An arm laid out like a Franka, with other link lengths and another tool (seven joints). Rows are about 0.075 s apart.
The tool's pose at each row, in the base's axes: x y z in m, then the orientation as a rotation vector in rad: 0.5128, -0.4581, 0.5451, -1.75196, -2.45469, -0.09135; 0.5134, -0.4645, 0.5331, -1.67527, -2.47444, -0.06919; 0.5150, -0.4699, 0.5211, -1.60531, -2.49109, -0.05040; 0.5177, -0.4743, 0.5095, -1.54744, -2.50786, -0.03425; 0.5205, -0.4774, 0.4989, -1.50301, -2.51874, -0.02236; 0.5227, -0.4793, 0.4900, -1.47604, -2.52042, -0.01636
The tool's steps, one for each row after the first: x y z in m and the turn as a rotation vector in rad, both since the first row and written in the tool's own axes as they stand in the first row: -0.0078, -0.0012, 0.0111, 0.03125, 0.01411, -0.04745; -0.0150, -0.0012, 0.0222, 0.05884, 0.02698, -0.09101; -0.0216, 0.0002, 0.0330, 0.08006, 0.03425, -0.12868; -0.0268, 0.0020, 0.0429, 0.09663, 0.04076, -0.15715; -0.0305, 0.0037, 0.0514, 0.10819, 0.04839, -0.17276
